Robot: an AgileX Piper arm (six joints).
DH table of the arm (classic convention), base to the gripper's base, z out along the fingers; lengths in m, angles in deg. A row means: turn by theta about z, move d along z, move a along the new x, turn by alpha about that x. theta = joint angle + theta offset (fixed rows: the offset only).
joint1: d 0.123; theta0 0; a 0; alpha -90
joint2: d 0; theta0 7.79; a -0.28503; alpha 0
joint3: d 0; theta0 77.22; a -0.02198; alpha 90
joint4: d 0.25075; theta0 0; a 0; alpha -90
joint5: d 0; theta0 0; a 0; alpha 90
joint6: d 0.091; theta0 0; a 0; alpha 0
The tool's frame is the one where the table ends.
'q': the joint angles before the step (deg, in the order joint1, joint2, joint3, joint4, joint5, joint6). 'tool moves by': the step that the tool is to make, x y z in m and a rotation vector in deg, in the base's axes. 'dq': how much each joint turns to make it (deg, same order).
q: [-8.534 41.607 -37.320 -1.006 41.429 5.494]
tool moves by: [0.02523 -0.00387 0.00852 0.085 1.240 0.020]
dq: [-0.001 6.583 -4.335 -0.098 -1.010 -0.003]
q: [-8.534 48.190 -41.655 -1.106 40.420 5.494]
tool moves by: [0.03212 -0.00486 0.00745 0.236 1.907 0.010]
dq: [0.001 7.938 -5.642 -0.051 -0.375 0.001]
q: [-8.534 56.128 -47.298 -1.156 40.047 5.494]
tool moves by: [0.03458 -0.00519 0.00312 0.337 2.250 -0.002]
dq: [0.001 8.139 -5.979 -0.001 0.115 0.001]
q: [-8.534 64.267 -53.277 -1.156 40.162 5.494]
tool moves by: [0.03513 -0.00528 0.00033 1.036 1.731 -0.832]
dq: [-0.001 7.866 -6.248 0.000 0.263 1.128]
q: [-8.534 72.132 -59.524 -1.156 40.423 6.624]
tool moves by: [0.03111 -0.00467 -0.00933 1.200 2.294 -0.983]
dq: [0.000 7.116 -4.653 0.000 0.001 1.297]
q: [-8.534 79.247 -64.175 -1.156 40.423 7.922]
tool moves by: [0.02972 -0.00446 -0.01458 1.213 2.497 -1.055]
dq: [0.000 6.978 -4.310 0.000 0.000 1.342]
